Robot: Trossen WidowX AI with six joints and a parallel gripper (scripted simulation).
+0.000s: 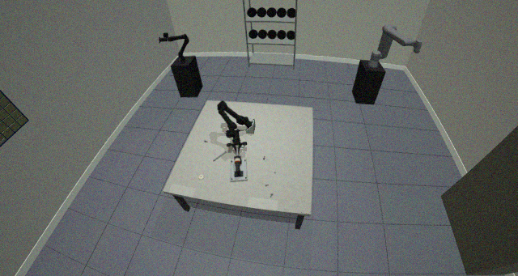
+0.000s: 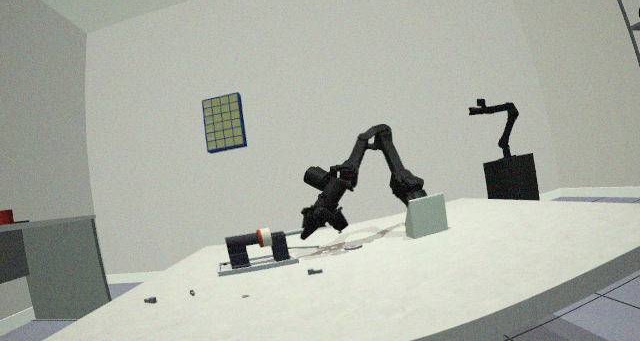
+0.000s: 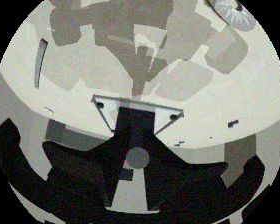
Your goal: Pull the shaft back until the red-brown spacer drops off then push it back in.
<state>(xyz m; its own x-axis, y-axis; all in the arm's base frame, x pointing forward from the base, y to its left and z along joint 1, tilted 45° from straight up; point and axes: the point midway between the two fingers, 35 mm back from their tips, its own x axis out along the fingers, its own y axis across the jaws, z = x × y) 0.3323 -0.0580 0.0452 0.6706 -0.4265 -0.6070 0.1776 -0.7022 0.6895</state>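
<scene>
Right now the thin grey shaft is 6 cm ahead of my gripper tip, 3 cm above it and 1 cm to the left of it. Also, from my gripper tip: red-brown spacer 12 cm ahead, 2 cm to the left, 2 cm above.
</scene>
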